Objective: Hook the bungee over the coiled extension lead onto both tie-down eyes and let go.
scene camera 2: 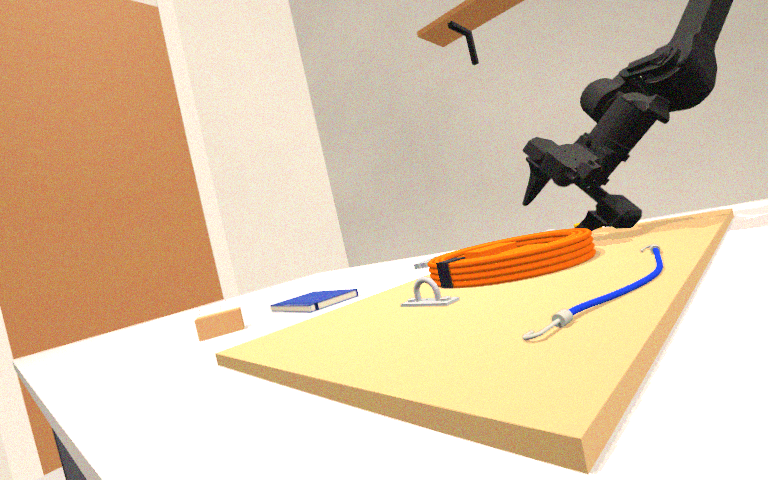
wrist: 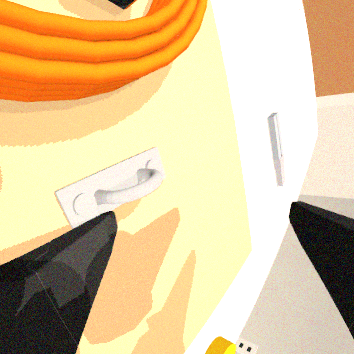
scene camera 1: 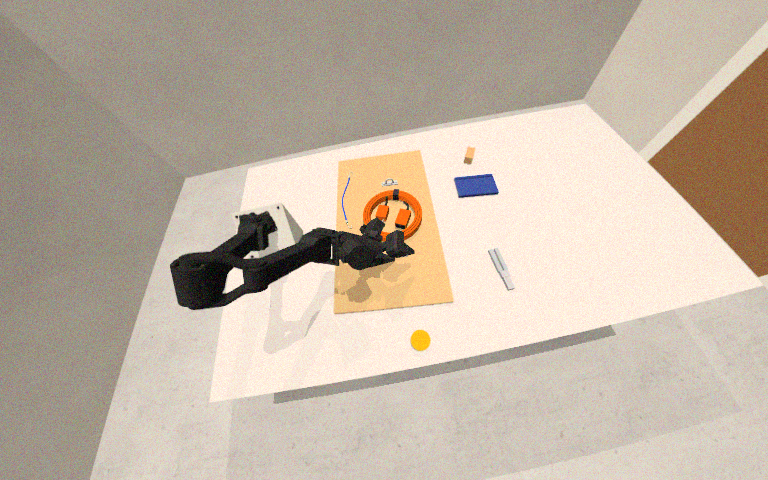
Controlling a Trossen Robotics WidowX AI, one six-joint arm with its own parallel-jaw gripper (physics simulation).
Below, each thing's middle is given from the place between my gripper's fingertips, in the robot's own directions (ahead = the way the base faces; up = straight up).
I see the orange coiled extension lead (scene camera 2: 523, 257) 17 cm to the left of my hand, 2 cm below it and 2 cm ahead of it. Round my hand: small tan block (scene camera 2: 228, 321) 39 cm ahead, 33 cm to the left, 3 cm below; grey tool (wrist: 273, 119) 26 cm ahead, 12 cm to the right, 4 cm below.
